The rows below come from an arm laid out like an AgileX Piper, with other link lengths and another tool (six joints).
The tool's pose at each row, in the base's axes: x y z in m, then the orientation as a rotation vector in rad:
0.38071 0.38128 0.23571 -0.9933 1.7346 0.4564
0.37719 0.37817 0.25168 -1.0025 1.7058 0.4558
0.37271 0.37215 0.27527 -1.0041 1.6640 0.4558
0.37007 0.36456 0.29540 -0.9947 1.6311 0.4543
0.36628 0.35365 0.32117 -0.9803 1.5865 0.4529
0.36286 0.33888 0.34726 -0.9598 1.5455 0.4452
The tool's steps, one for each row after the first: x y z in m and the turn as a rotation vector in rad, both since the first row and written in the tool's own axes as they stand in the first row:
-0.01284 -0.00148 -0.01049 -0.0028 -0.0204 -0.0183
-0.03132 -0.00508 -0.02657 -0.0009 -0.0547 -0.0382
-0.04624 -0.01053 -0.04131 0.0075 -0.0856 -0.0489
-0.06481 -0.01787 -0.06128 0.0192 -0.1283 -0.0622
-0.08217 -0.02782 -0.08386 0.0385 -0.1690 -0.0734

